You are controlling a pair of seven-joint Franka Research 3 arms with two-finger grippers.
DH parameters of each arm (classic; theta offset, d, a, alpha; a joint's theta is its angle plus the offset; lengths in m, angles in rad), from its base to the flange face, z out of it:
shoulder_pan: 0 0.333 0 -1.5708
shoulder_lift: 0 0 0 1.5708
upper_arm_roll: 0 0.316 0.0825 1.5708
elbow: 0 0 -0.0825 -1.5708
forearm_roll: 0 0.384 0 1.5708
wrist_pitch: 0 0 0.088 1.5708
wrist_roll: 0 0.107 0 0
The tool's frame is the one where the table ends.
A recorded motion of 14 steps. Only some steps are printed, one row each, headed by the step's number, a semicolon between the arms.
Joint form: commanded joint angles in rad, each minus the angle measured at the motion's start. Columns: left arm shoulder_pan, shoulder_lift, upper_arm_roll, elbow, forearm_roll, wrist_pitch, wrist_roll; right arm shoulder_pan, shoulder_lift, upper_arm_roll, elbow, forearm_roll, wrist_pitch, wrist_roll.
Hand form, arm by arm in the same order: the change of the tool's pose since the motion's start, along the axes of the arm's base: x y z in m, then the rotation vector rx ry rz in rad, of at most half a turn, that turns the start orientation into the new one. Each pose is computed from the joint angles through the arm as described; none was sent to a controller.
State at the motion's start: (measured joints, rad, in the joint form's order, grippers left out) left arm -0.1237 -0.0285 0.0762 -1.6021 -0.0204 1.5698 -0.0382; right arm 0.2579 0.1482 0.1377 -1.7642 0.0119 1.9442 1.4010
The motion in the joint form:
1: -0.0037 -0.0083 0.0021 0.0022 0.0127 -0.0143 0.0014; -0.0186 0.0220 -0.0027 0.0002 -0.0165 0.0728 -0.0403
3: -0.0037 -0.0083 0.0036 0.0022 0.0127 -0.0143 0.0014; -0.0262 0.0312 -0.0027 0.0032 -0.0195 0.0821 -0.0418
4: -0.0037 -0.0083 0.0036 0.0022 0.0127 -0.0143 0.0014; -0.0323 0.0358 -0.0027 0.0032 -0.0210 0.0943 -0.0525
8: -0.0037 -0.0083 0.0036 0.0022 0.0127 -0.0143 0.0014; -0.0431 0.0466 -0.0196 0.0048 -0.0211 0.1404 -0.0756
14: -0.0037 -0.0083 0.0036 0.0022 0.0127 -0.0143 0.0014; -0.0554 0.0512 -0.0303 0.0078 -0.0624 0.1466 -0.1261
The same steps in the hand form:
1: -0.0039 0.0009 0.0043 0.0122 0.0032 -0.0032; 0.0152 -0.0097 -0.0065 0.0052 -0.0542 0.0228
3: -0.0038 0.0017 0.0043 0.0121 0.0032 -0.0017; 0.0195 -0.0135 -0.0098 0.0046 -0.0578 0.0176
4: -0.0038 0.0017 0.0043 0.0121 0.0032 -0.0017; 0.0226 -0.0166 -0.0115 0.0059 -0.0658 0.0224
8: -0.0038 0.0017 0.0043 0.0121 0.0032 -0.0017; 0.0341 -0.0305 -0.0131 0.0137 -0.1021 0.0171
14: -0.0038 0.0017 0.0043 0.0121 0.0032 -0.0017; 0.0407 -0.0454 -0.0140 -0.0271 -0.1203 0.0621

